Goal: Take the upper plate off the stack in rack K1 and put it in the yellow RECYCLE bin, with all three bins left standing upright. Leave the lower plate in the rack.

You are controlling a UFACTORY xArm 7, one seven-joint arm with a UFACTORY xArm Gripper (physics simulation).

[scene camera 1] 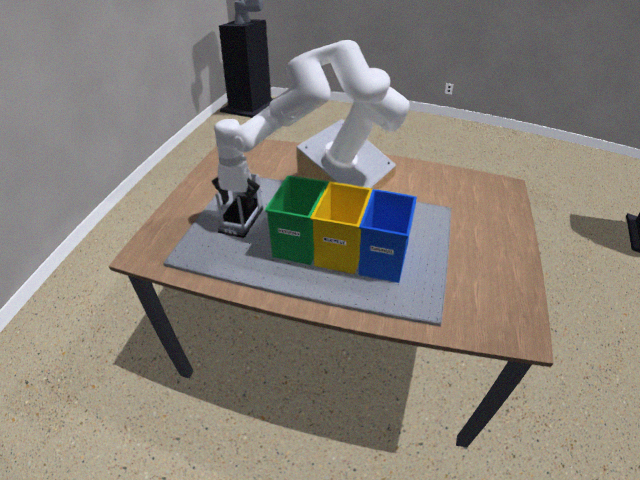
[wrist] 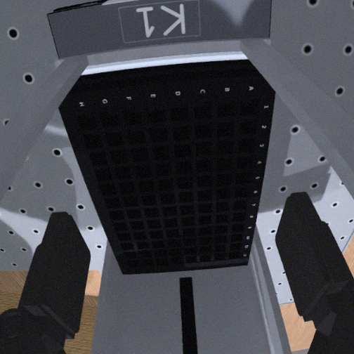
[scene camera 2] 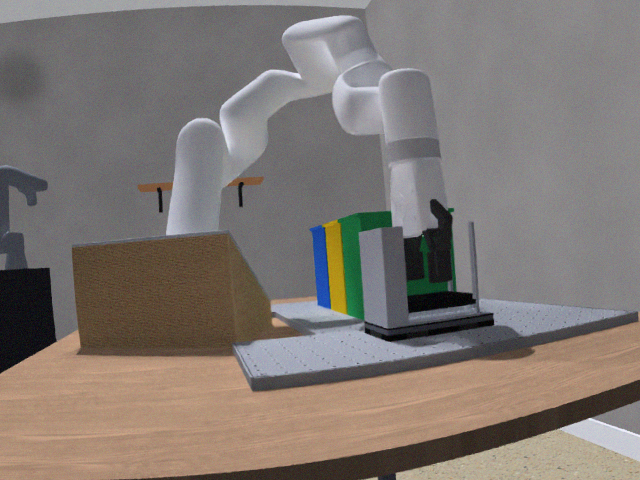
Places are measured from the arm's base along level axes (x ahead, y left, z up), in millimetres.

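Pixels of known places: gripper, fingertip midpoint: (scene camera 2: 426, 280); arm's base, link origin: (scene camera 1: 340, 155) (scene camera 2: 188, 269).
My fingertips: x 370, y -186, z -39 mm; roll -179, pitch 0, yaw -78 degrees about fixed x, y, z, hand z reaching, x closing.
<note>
For each thing: its middle in the pictures, then the offset to it from my fingertips.
- Rack K1, body centre: (scene camera 2: 426, 278) (scene camera 1: 238, 203) dx +0, dy +1, dz +3 mm
- black upper plate, body centre: (scene camera 2: 421, 302) (scene camera 1: 240, 209) dx -10, dy -1, dz -28 mm
- yellow RECYCLE bin, body centre: (scene camera 2: 375, 263) (scene camera 1: 342, 227) dx -27, dy +365, dz +21 mm
- green bin, body centre: (scene camera 2: 398, 263) (scene camera 1: 299, 219) dx +0, dy +237, dz +21 mm
- blue bin, body centre: (scene camera 2: 357, 264) (scene camera 1: 387, 236) dx -54, dy +493, dz +21 mm
Rack K1 (scene camera 1: 225, 227) (scene camera 2: 383, 279) (wrist: 95, 32) stands on the grey board, left of the bins in scene camera 1. The black upper plate (scene camera 2: 439, 301) (wrist: 175, 165) lies flat in it, wells up. The lower plate cannot be told apart. My gripper (scene camera 1: 238, 200) (scene camera 2: 428, 279) (wrist: 180, 225) is wide open above the plate, with nothing between its fingers. In the wrist view its fingers stand on either side of the plate's outline. In scene camera 2 the fingertips are higher than the plate. The yellow RECYCLE bin (scene camera 1: 336, 258) (scene camera 2: 335, 268) stands upright between the other two bins.
The green bin (scene camera 1: 291, 248) (scene camera 2: 353, 268) stands upright between the rack and the yellow bin. The blue bin (scene camera 1: 381, 266) (scene camera 2: 320, 268) stands upright at the far side. Upright posts (scene camera 2: 474, 266) rise at the rack's end. The arm's slanted base block (scene camera 2: 155, 299) is behind the bins in scene camera 1.
</note>
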